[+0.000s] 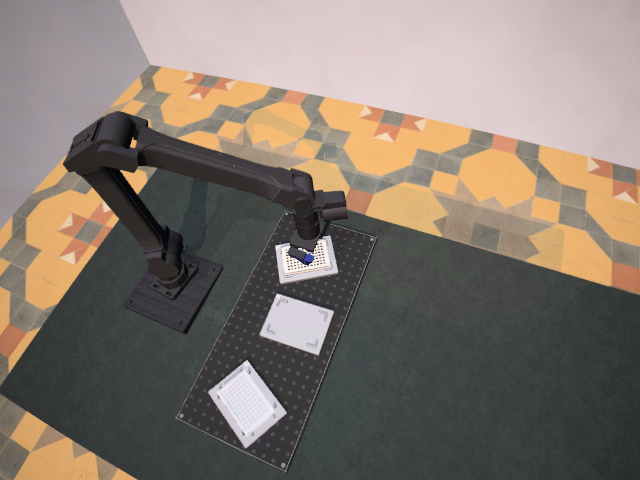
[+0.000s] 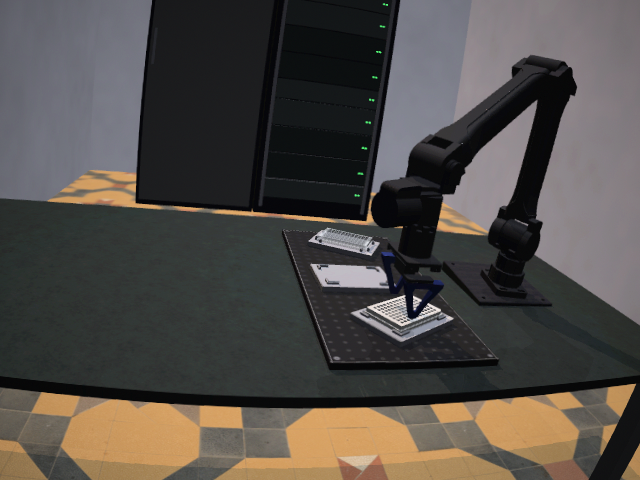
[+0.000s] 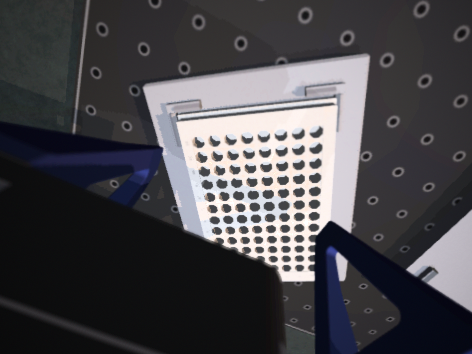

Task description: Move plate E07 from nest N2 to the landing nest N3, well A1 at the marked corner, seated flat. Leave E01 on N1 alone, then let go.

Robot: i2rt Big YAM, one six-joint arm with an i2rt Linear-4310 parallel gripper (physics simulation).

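Note:
A cream plate with round wells sits within the corner guides of a pale nest at one board end. My gripper is open and empty over it, fingers spread across its width. A white plate sits on the nest at the other end, away from the gripper. The middle nest holds no plate. No plate or nest label is readable. Well A1, its corner mark and exact flatness cannot be told.
The nests stand in a row on a dark perforated board on the dark table. The arm's base plate is beside the board. A black cabinet stands behind the table.

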